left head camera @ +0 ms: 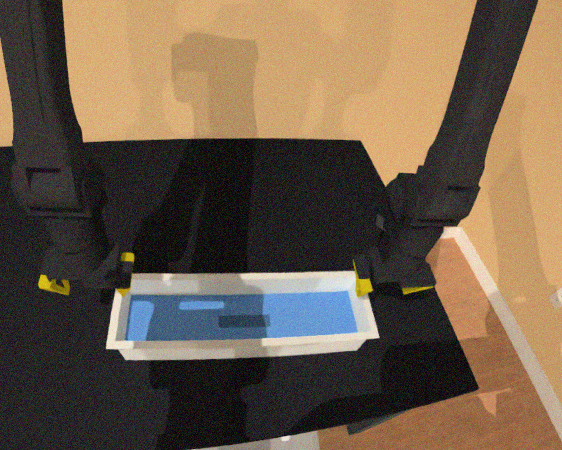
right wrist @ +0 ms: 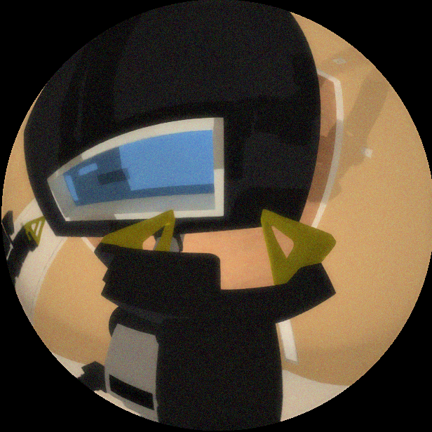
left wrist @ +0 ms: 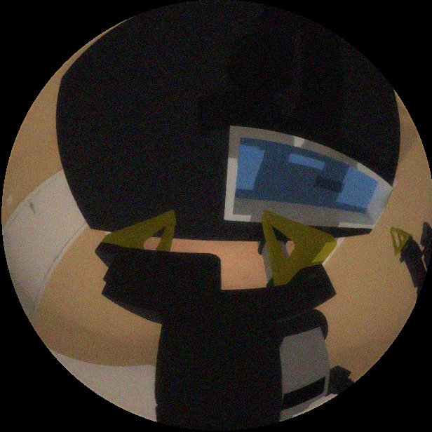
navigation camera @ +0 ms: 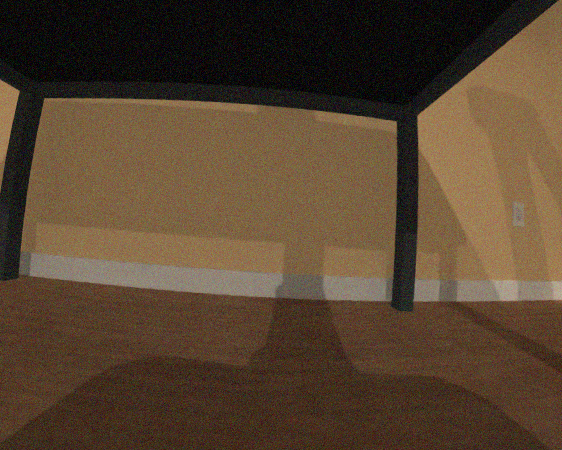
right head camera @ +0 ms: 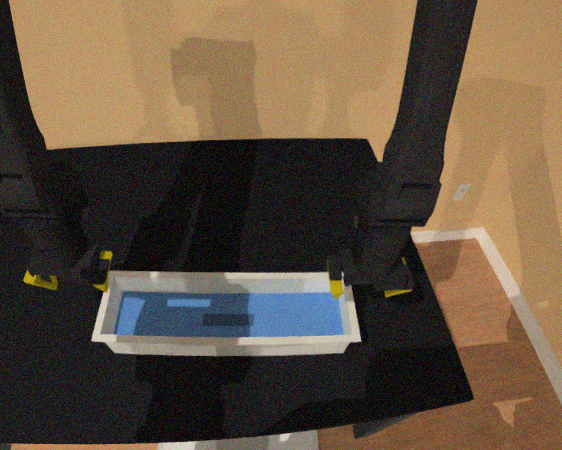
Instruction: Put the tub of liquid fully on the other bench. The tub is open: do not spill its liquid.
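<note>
The white tub stands level on the black bench, with blue liquid in it. My left gripper is open at the tub's left end, its inner finger at the back left corner. My right gripper is open at the right end, its inner finger overlapping the back right corner. In each wrist view the tub's end lies between the fingers' lines; contact and finger height are unclear. The other bench does not show.
A tan wall stands behind the bench. Wooden floor and a white baseboard run along the right and back. In the navigation view, bench legs stand at both sides under the dark bench top.
</note>
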